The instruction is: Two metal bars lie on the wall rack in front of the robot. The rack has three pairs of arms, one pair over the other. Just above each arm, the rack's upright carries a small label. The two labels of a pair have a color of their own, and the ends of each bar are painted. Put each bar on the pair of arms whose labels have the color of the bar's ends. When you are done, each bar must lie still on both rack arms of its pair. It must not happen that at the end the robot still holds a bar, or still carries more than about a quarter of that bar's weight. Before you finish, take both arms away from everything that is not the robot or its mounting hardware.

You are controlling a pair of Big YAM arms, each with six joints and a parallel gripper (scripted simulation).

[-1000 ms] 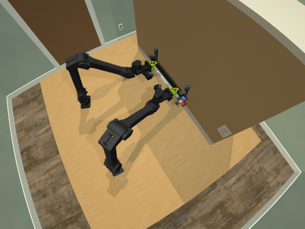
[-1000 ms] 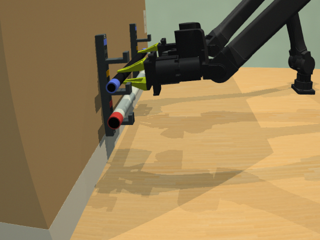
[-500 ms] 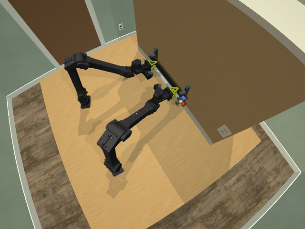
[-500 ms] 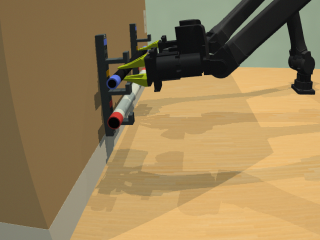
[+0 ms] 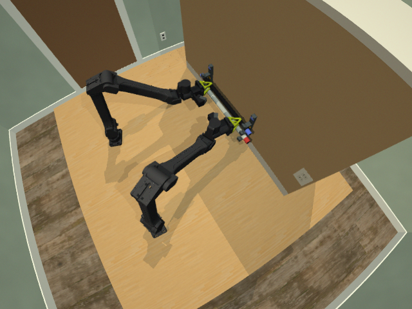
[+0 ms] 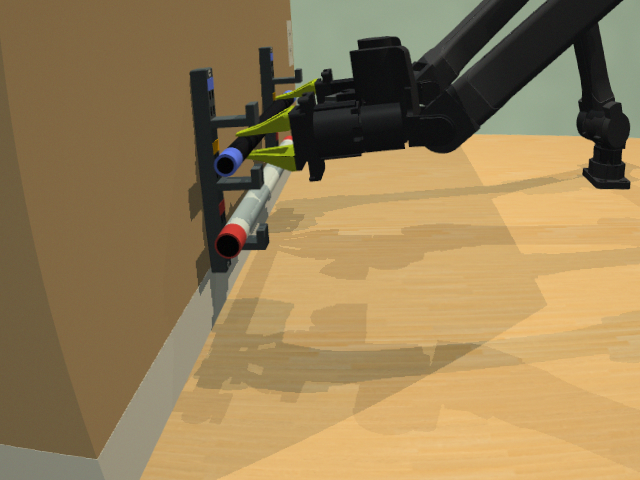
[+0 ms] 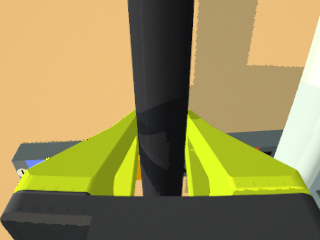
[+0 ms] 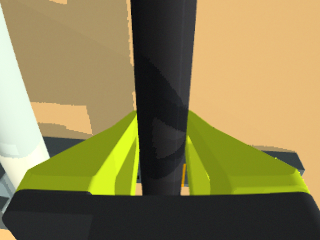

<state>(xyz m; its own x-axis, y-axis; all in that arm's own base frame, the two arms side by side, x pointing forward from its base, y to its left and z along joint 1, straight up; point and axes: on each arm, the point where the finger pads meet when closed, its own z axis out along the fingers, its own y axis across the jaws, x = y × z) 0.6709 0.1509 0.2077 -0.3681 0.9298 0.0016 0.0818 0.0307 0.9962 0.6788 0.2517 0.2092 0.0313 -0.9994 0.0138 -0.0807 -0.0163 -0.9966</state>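
Right now my left hand is 15 cm to the left of the black bar. Also, from my left hand: grey baseboard: 18 cm to the right, 17 cm below, 4 cm ahead; then brown wall: 24 cm above, 19 cm ahead, 18 cm to the right.
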